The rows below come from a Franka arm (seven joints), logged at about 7 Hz.
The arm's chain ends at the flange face. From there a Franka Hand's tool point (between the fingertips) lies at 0.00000 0.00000 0.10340 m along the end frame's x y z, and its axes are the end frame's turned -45 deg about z.
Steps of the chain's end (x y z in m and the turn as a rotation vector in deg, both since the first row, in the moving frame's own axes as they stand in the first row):
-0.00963, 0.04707, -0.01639, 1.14, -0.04, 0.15
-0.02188, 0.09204, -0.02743, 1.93, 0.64, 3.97
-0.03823, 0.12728, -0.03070, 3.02, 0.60, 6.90
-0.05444, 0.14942, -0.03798, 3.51, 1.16, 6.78
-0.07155, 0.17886, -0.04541, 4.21, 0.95, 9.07
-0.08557, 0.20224, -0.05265, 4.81, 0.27, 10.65
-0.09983, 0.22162, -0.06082, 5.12, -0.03, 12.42
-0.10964, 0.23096, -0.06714, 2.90, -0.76, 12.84
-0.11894, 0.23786, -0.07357, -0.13, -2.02, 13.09
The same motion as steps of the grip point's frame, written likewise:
-0.03869, 0.02497, -0.01641, 0.83, 0.78, 0.15
-0.07722, 0.04808, -0.02750, 0.91, 1.82, 3.97
-0.11224, 0.06017, -0.03085, 1.71, 2.56, 6.90
-0.13803, 0.06452, -0.03819, 1.66, 3.30, 6.78
-0.17019, 0.07226, -0.04570, 2.31, 3.65, 9.07
-0.19654, 0.07735, -0.05301, 3.21, 3.59, 10.65
-0.22015, 0.08031, -0.06123, 3.64, 3.60, 12.42
-0.23761, 0.08146, -0.06728, 2.59, 1.51, 12.84
-0.25474, 0.08139, -0.07363, 1.34, -1.52, 13.09

